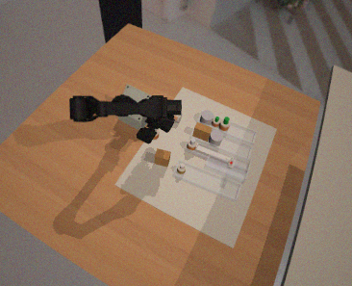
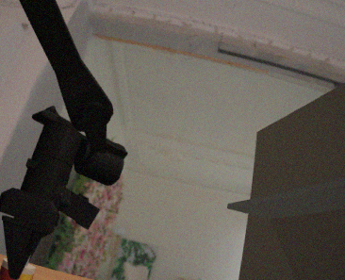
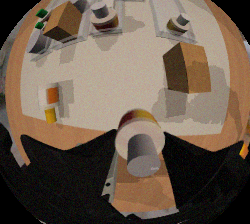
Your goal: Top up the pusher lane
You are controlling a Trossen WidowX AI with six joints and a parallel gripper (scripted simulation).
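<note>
My gripper tip is now 150 mm short of the brown box, 170 mm to the right of it and 40 mm above it. The rest, counted from my gripper tip: clear lane rack (300 mm ahead, 90 mm to the left, 60 mm below); then pale pusher part (260 mm ahead, 80 mm to the left, 30 mm below).
</note>
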